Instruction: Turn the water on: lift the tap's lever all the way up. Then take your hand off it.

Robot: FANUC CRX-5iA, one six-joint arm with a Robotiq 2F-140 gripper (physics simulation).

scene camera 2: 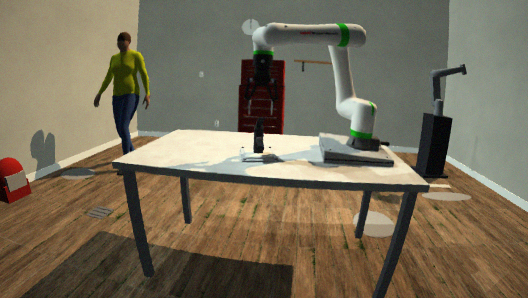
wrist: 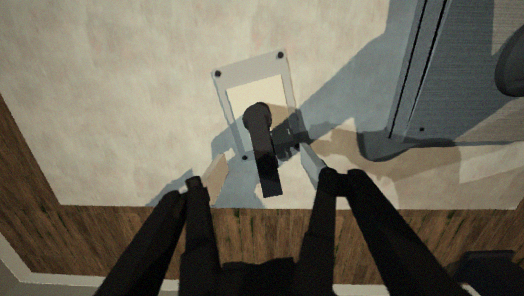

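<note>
The black tap stands upright on a pale mounting plate on the table. Its lever rises at the top in the scene view and points toward the lower edge in the wrist view; its exact angle is hard to tell. My gripper is open and empty. It points down above the tap, with its fingertips higher than the lever's top in the scene view. In the wrist view the fingers stand apart on either side of the lever, with gaps between.
The arm's grey base plate lies on the table, right of the tap. A person in a yellow top stands behind the table at the left. A red tool cabinet and a black pedestal stand beyond the table.
</note>
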